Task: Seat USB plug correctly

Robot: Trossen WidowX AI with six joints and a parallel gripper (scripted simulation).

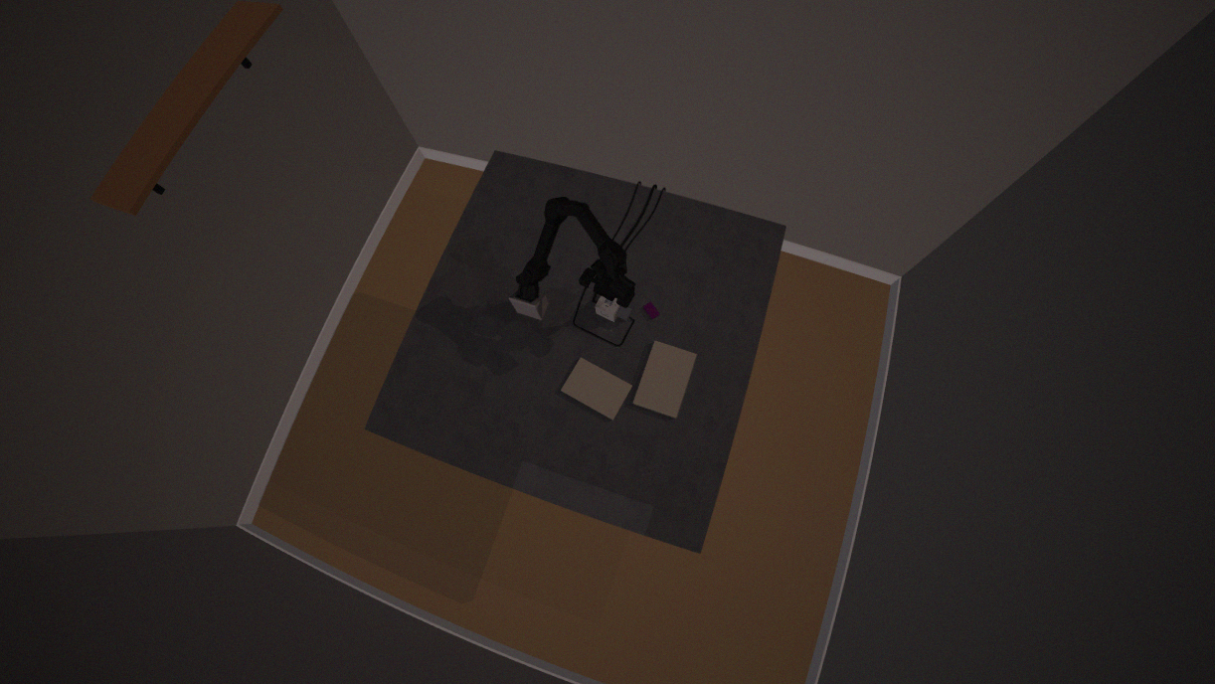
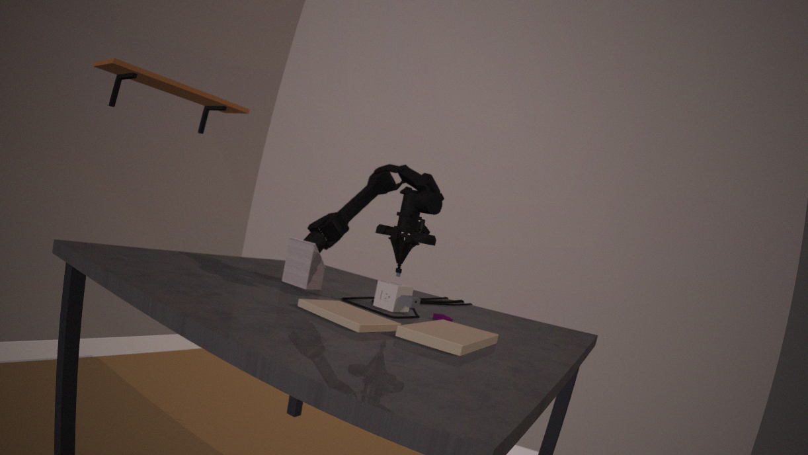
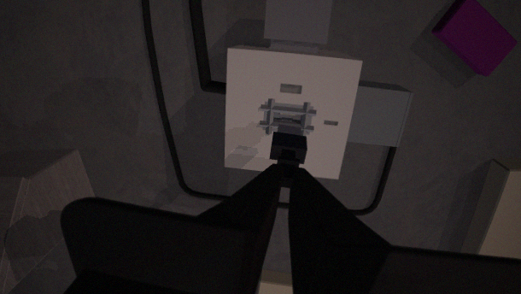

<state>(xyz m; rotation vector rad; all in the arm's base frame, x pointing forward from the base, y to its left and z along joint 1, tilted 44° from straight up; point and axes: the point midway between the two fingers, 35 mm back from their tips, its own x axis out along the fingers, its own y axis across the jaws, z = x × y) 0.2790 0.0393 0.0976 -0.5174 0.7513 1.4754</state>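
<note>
The usb plug lies 20 mm below my gripper tip. The rest, counted from my gripper tip: small purple block (150 mm ahead, 60 mm to the left, 130 mm below).
</note>
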